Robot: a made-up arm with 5 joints.
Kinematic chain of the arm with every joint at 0, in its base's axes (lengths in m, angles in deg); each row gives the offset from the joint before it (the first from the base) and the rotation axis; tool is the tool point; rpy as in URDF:
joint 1: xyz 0.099 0 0.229 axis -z
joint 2: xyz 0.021 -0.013 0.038 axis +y
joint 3: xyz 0.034 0 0.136 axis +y
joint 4: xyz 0.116 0 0.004 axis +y
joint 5: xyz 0.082 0.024 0 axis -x
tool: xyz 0 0 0 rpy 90 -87.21 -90
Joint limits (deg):
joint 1: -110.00..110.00
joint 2: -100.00..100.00
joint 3: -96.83..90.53
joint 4: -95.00..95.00
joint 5: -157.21..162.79
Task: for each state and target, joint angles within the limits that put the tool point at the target. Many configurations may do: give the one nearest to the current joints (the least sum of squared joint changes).
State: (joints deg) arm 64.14 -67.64 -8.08 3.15 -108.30
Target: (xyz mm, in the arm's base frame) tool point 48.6 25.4 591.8
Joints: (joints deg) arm 15.51 -38.33 -53.20 -6.59 -108.30
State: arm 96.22 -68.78 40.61 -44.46 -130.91
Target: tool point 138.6 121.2 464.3
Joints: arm 103.14 -96.44 26.52 -53.51 -130.91
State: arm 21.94 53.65 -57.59 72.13 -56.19
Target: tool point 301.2 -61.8 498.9
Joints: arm 19.98 13.28 -79.13 65.94 -56.19
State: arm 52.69 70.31 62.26 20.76 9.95
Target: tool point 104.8 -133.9 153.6
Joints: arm 92.23 40.04 44.69 16.23 9.95
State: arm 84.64 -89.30 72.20 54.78 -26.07
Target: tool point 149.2 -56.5 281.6
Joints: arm 56.75 -75.66 76.31 41.20 -26.07
